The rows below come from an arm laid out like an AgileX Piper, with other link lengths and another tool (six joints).
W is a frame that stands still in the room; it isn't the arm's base.
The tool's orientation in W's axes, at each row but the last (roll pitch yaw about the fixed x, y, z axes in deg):
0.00, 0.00, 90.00
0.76, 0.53, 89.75
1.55, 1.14, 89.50
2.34, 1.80, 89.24
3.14, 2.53, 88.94
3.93, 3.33, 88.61
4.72, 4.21, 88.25
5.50, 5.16, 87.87
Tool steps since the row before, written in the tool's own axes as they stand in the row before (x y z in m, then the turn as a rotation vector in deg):
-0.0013, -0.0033, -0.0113, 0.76, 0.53, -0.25
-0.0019, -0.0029, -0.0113, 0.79, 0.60, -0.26
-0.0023, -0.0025, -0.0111, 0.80, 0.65, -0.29
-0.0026, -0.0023, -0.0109, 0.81, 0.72, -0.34
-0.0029, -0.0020, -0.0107, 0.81, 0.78, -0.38
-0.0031, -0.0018, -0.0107, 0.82, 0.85, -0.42
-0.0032, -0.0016, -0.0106, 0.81, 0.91, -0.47
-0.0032, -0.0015, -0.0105, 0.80, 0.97, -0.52
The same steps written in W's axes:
0.0033, -0.0013, -0.0113, -0.53, 0.76, -0.25
0.0027, -0.0020, -0.0113, -0.60, 0.79, -0.26
0.0022, -0.0025, -0.0111, -0.65, 0.80, -0.29
0.0018, -0.0030, -0.0109, -0.72, 0.81, -0.34
0.0013, -0.0034, -0.0107, -0.78, 0.81, -0.37
0.0010, -0.0037, -0.0106, -0.86, 0.82, -0.41
0.0006, -0.0040, -0.0104, -0.92, 0.81, -0.45
0.0003, -0.0042, -0.0103, -0.99, 0.80, -0.49

